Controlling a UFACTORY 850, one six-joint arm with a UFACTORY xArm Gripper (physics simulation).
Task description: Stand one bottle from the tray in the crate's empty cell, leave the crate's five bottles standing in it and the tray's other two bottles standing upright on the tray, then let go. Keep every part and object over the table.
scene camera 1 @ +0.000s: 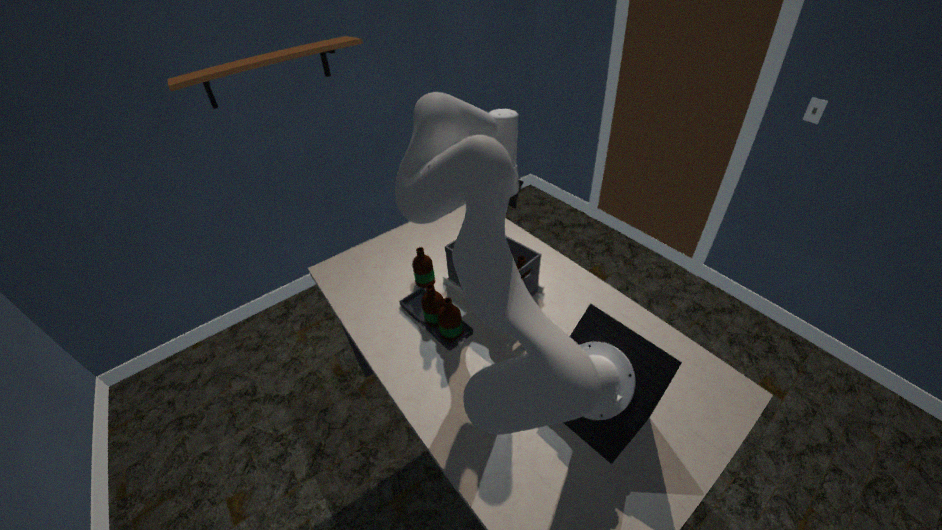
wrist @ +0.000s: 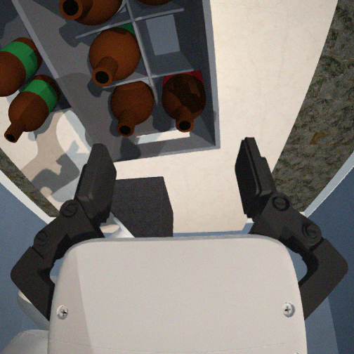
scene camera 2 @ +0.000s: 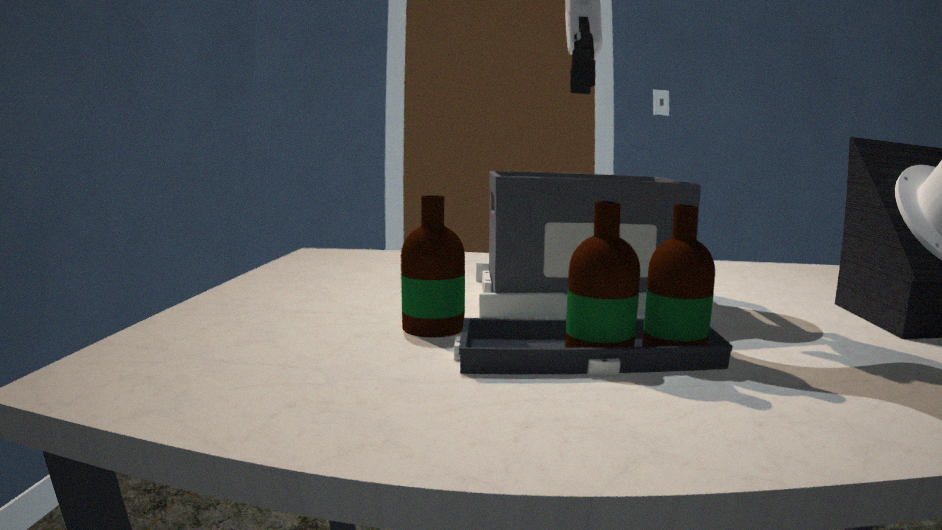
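Note:
The grey crate (scene camera 1: 532, 271) (scene camera 2: 592, 201) (wrist: 213, 100) holds brown bottles. In the wrist view, a left-column bottle (wrist: 115, 55) faces the empty cell (wrist: 164, 40). Nearer the gripper stand another bottle (wrist: 131, 104) and a red-labelled bottle (wrist: 183, 97); two more show partly at the top edge. The dark tray (scene camera 1: 411, 304) (scene camera 2: 526, 361) bears two upright green-labelled bottles, one (scene camera 1: 432, 306) (scene camera 2: 602, 290) (wrist: 19, 65) beside the other (scene camera 1: 450, 321) (scene camera 2: 680, 283) (wrist: 34, 107). A third green-labelled bottle (scene camera 1: 423, 268) (scene camera 2: 432, 283) stands on the table beside the tray. My gripper (scene camera 2: 581, 88) (wrist: 173, 154) is open and empty, high above the crate's level.
The pale table (scene camera 1: 368, 276) (scene camera 2: 296, 395) carries everything. The arm's base stands on a black block (scene camera 1: 648, 372) (scene camera 2: 876, 250) (wrist: 147, 205). The arm hides much of the crate in scene camera 1. A wooden shelf (scene camera 1: 263, 61) hangs on the wall.

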